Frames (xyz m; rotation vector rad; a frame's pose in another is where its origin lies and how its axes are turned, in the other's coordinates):
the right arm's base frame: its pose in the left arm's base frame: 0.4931 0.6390 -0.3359 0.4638 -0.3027 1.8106
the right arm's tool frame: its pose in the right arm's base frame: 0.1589 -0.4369 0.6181 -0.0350 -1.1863 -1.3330
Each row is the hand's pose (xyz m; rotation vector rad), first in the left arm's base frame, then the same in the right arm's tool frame.
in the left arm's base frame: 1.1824 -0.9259 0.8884 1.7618 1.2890 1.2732
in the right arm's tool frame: 0.8862 -0.0043 1.4360 1.1499 1.7071 -0.3018
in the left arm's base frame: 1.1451 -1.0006 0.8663 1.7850 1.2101 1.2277
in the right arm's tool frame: 0.8645 -0.0307 1.5153 1.1215 1.6347 -0.2973
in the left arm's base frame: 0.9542 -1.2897 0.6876 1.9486 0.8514 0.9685
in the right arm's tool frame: 0.6973 -0.1954 1.8265 1.0520 1.2521 -0.3214
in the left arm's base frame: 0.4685 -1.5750 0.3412 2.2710 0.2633 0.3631
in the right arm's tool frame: 0.2024 -0.3883 2.2205 1.0330 0.5085 -0.4743
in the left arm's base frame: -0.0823 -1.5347 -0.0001 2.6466 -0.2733 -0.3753
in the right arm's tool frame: -0.4320 -0.4554 2.3406 1.1917 -0.2892 -0.7012
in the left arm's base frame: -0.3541 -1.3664 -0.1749 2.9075 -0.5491 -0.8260
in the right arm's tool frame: -0.7879 -0.4505 2.2628 1.3985 -0.7439 -0.8329
